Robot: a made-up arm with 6 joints. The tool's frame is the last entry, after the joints. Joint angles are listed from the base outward.
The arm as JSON. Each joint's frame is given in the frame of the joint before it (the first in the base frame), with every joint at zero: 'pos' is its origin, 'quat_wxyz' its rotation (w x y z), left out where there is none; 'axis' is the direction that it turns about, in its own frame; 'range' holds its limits. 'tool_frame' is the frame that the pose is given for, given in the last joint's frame.
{
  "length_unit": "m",
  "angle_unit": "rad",
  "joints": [
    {
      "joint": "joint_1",
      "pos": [
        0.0,
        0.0,
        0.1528
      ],
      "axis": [
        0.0,
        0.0,
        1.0
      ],
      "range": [
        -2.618,
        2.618
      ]
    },
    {
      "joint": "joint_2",
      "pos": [
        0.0,
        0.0,
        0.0
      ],
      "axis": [
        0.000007,
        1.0,
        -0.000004
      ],
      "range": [
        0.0,
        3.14
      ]
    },
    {
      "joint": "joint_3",
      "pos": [
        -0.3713,
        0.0,
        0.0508
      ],
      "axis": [
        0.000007,
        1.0,
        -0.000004
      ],
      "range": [
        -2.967,
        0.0
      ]
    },
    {
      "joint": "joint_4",
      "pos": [
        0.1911,
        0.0,
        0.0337
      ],
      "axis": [
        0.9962,
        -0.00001,
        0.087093
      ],
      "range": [
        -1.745,
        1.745
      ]
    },
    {
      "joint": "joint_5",
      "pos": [
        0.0,
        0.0,
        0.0
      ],
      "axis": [
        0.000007,
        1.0,
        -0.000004
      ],
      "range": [
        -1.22,
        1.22
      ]
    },
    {
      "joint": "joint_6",
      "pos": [
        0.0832,
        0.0,
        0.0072
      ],
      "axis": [
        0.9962,
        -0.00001,
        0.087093
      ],
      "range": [
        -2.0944,
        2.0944
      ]
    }
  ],
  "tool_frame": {
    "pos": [
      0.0,
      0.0,
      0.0
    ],
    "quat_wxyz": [
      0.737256,
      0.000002,
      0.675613,
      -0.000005
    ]
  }
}
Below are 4 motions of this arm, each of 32 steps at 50 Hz.
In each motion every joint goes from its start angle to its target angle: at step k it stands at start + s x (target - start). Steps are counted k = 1, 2, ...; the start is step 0. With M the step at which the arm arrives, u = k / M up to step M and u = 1 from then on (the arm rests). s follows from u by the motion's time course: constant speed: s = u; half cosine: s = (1 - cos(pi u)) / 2; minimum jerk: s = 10 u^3 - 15 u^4 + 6 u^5.
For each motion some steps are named. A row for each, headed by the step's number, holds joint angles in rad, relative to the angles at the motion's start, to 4 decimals.
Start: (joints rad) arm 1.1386 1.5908 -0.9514 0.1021 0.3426 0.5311
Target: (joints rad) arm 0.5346 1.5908 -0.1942 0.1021 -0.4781 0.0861
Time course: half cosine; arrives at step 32
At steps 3, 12, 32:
3: -0.0130 0.0000 0.0163 0.0000 -0.0177 -0.0096
12: -0.1864 0.0000 0.2337 0.0000 -0.2533 -0.1374
32: -0.6040 0.0000 0.7572 0.0000 -0.8207 -0.4450

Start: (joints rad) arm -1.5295 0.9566 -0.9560 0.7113 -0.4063 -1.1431
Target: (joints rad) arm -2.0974 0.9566 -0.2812 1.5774 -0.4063 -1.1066
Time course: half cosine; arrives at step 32
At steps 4, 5, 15, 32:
4: -0.0216 0.0000 0.0257 0.0330 0.0000 0.0014
5: -0.0335 0.0000 0.0398 0.0511 0.0000 0.0022
15: -0.2561 0.0000 0.3043 0.3906 0.0000 0.0165
32: -0.5679 0.0000 0.6748 0.8661 0.0000 0.0365

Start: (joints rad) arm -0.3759 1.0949 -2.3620 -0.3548 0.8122 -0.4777
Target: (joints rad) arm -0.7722 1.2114 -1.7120 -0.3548 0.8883 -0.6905
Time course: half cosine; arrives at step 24
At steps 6, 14, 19, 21, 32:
6: -0.0580 0.0171 0.0952 0.0000 0.0111 -0.0312
14: -0.2494 0.0733 0.4091 0.0000 0.0479 -0.1339
19: -0.3554 0.1045 0.5828 0.0000 0.0682 -0.1908
21: -0.3812 0.1121 0.6253 0.0000 0.0732 -0.2047
32: -0.3963 0.1165 0.6500 0.0000 0.0761 -0.2128

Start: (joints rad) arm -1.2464 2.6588 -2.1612 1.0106 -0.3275 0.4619
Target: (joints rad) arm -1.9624 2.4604 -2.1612 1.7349 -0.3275 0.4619
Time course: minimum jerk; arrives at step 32
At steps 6, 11, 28, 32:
6: -0.0349 -0.0097 0.0000 0.0353 0.0000 0.0000
11: -0.1615 -0.0447 0.0000 0.1634 0.0000 0.0000
28: -0.7045 -0.1952 0.0000 0.7127 0.0000 0.0000
32: -0.7160 -0.1984 0.0000 0.7243 0.0000 0.0000

